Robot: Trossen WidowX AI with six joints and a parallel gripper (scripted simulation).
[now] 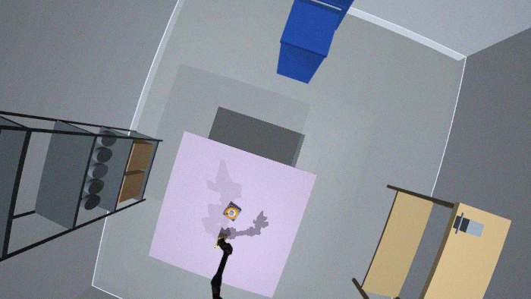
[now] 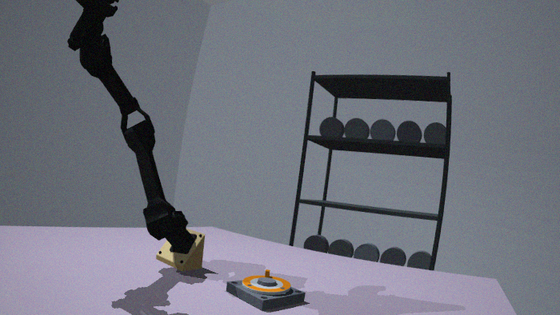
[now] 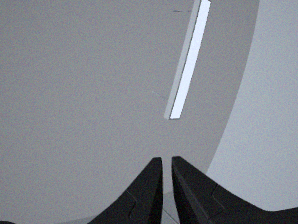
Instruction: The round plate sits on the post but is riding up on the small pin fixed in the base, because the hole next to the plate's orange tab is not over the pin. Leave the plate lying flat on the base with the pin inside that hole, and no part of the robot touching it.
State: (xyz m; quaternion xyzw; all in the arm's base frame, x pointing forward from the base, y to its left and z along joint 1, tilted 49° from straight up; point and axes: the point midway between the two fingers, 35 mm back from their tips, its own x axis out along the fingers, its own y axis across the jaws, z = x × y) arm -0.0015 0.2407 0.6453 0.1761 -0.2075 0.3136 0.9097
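Now: gripper tip 670 mm above the square grey base, 340 mm short of it and 290 mm to the right of it.
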